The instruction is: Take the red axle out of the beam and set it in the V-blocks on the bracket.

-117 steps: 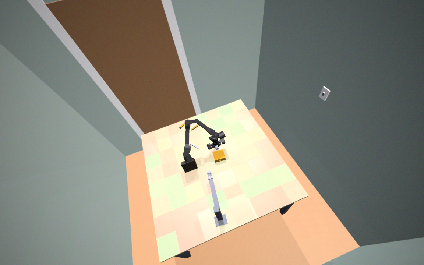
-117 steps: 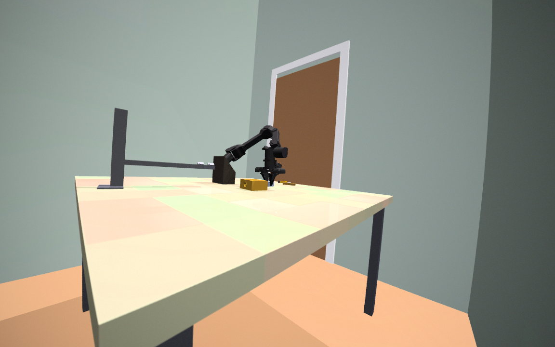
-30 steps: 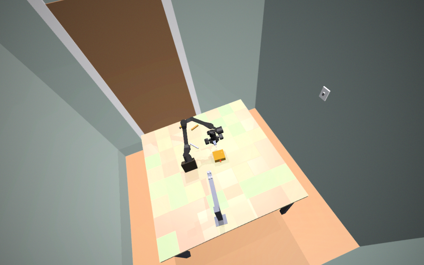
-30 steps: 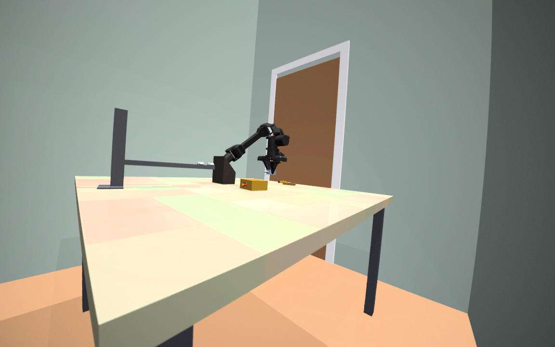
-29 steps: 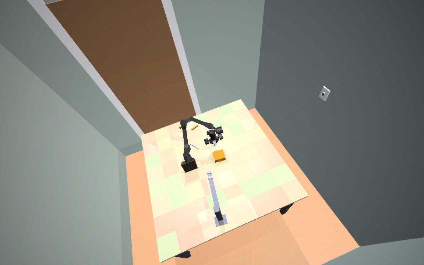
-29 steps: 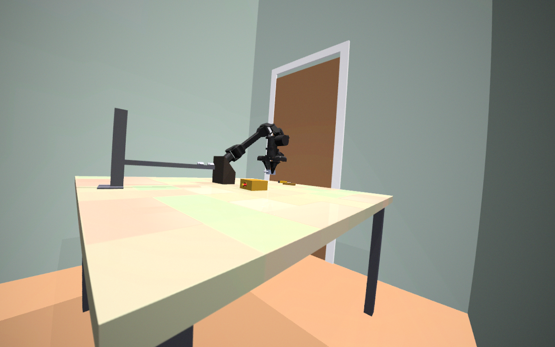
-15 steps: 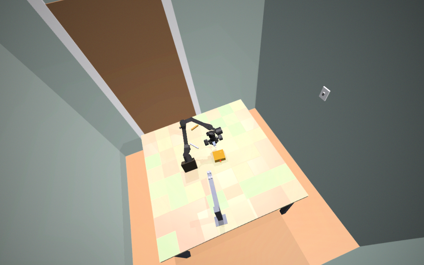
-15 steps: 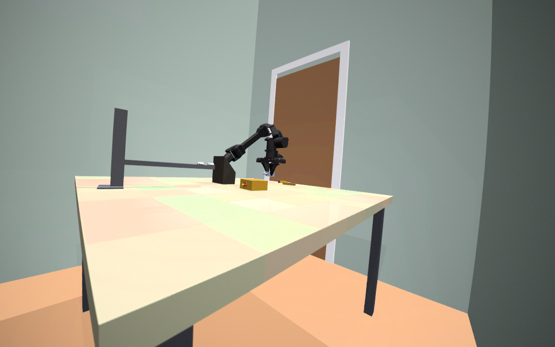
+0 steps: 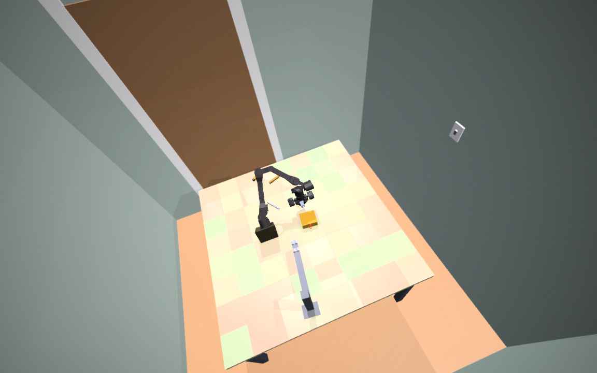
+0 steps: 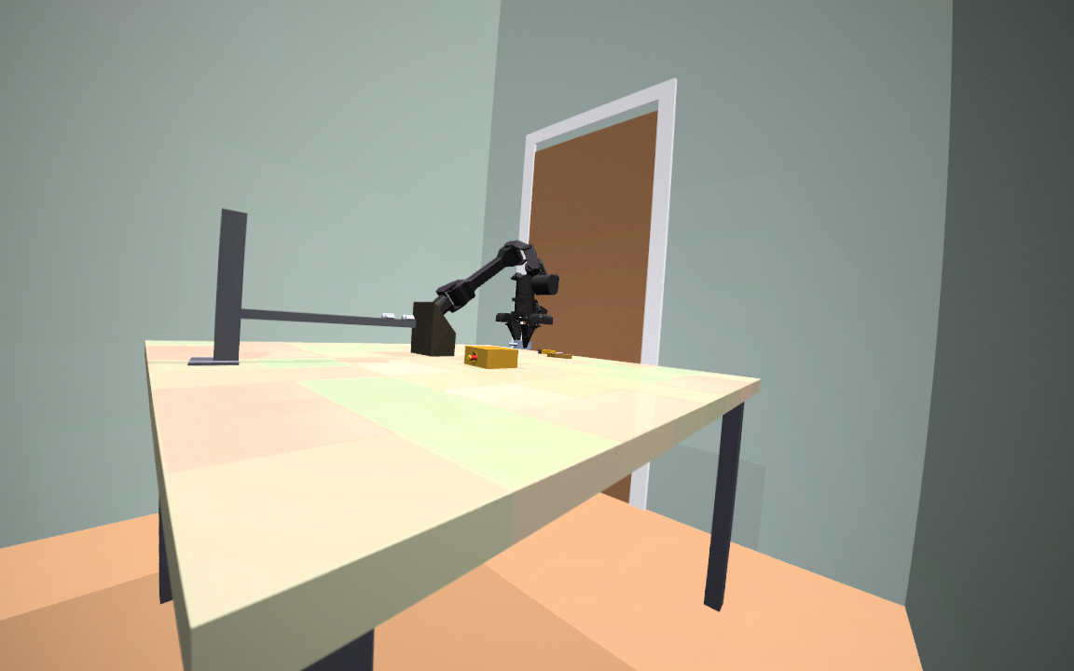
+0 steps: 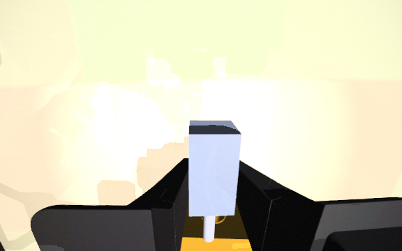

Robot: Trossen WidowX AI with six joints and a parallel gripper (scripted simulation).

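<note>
My gripper tip is 120 mm to the left of the beam, 30 mm above it and 10 mm short of it. From my gripper tip the other things lie so: thin grey bar 210 mm behind, 100 mm to the left, 40 mm below; pale blue-white block 20 mm to the right, 10 mm above.
</note>
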